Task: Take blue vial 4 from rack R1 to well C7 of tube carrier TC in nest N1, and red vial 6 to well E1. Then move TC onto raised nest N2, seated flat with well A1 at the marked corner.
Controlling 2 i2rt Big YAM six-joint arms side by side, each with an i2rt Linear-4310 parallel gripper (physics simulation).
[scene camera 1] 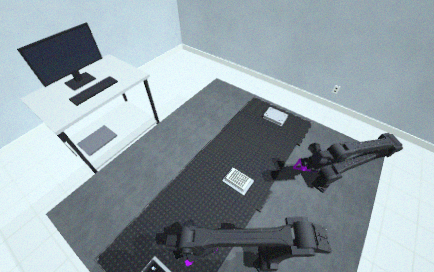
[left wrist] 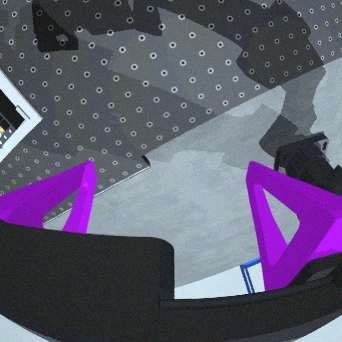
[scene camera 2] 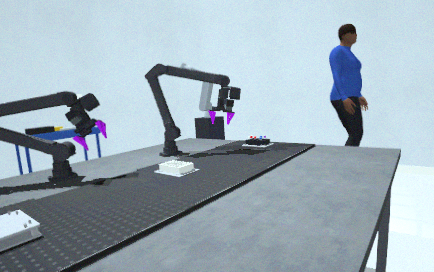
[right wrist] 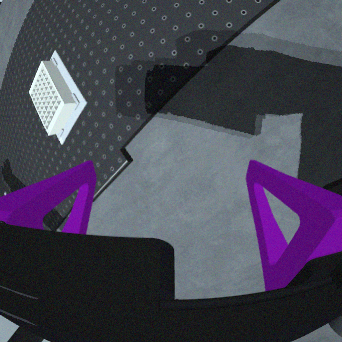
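Where they show: left gripper, fingertip midpoint: (scene camera 1: pixel 203 253) (left wrist: pixel 170 169) (scene camera 2: pixel 220 124); right gripper, fingertip midpoint: (scene camera 1: pixel 298 168) (scene camera 2: pixel 97 144) (right wrist: pixel 170 168); left arm's base, link origin: (scene camera 1: pixel 266 262) (left wrist: pixel 299 156) (scene camera 2: pixel 171 154); right arm's base, link origin: (scene camera 1: pixel 321 182) (scene camera 2: pixel 63 178).
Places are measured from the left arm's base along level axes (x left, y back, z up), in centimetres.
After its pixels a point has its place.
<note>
Black rack R1 (scene camera 2: pixel 258 142) @(x 43.0, y -31.8, z 3.9 cm) holds small red and blue vials in scene camera 2; their numbers cannot be read. A corner of the rack (left wrist: pixel 9 114) @(x 41.1, y -24.6, z 4.0 cm) shows at the left edge of the left wrist view. White tube carrier TC (scene camera 1: pixel 238 177) @(x -20.0, y -43.8, z 3.0 cm) (scene camera 2: pixel 176 166) @(x -20.8, y -46.6, z 4.4 cm) (right wrist: pixel 46 100) @(x -19.5, y -41.5, z 4.6 cm) sits on nest N1 (scene camera 2: pixel 193 170) @(x -14.4, y -49.7, z 1.9 cm) (right wrist: pixel 80 103) @(x -25.4, y -37.0, z 1.7 cm). White raised nest N2 (scene camera 1: pixel 275 116) @(x -79.1, y -65.2, z 4.4 cm) (scene camera 2: pixel 17 230) @(x -77.5, y -72.9, z 4.5 cm) bears no carrier. My left gripper (scene camera 2: pixel 221 122) @(x 23.6, y -20.5, z 16.7 cm) (left wrist: pixel 170 169) @(x 23.6, y -20.5, z 16.7 cm) is open and empty, above the table, to the left of the rack in scene camera 2. My right gripper (scene camera 2: pixel 95 143) @(x -46.3, y -21.7, z 15.5 cm) (right wrist: pixel 170 168) @(x -46.3, y -21.7, z 15.5 cm) is open and empty, away from TC.
The dark perforated mat (scene camera 1: pixel 200 165) @(x -6.9, y -66.8, z 1.3 cm) (scene camera 2: pixel 125 215) @(x -52.1, y -74.5, z 1.3 cm) runs along the grey table (scene camera 1: pixel 145 145) @(x 14.5, y -106.1, z 0.0 cm) (scene camera 2: pixel 300 200) @(x -7.9, y -99.5, z 0.0 cm). A side desk (scene camera 1: pixel 117 72) with a monitor (scene camera 1: pixel 62 52) stands at the upper left in scene camera 1. A person (scene camera 2: pixel 346 75) stands behind the table in scene camera 2.
</note>
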